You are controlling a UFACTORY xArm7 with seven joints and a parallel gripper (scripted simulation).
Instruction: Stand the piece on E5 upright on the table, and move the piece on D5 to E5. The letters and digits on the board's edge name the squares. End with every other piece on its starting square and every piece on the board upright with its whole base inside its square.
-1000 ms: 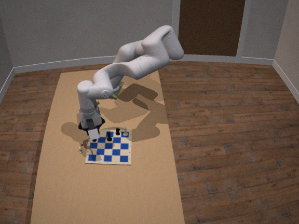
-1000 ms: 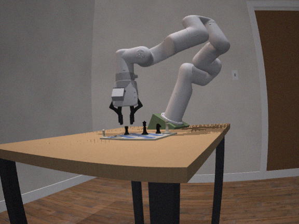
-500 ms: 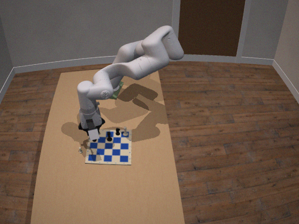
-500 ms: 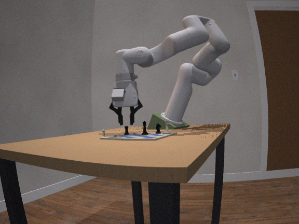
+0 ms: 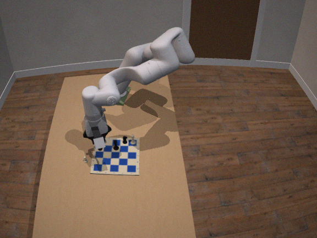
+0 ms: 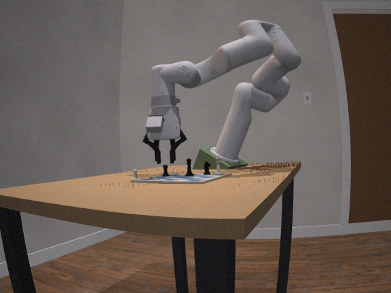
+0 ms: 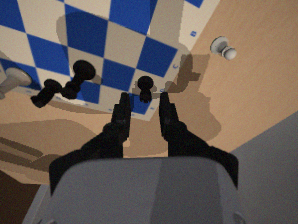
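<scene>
My gripper is now 40 mm above the black pawn. The rest, counted from my hand: chessboard 80 mm to the left, 60 mm below, 30 mm ahead; white pawn 80 mm ahead, 60 mm to the right, 50 mm below; black knight 110 mm to the left, 60 mm behind, 40 mm below.
</scene>
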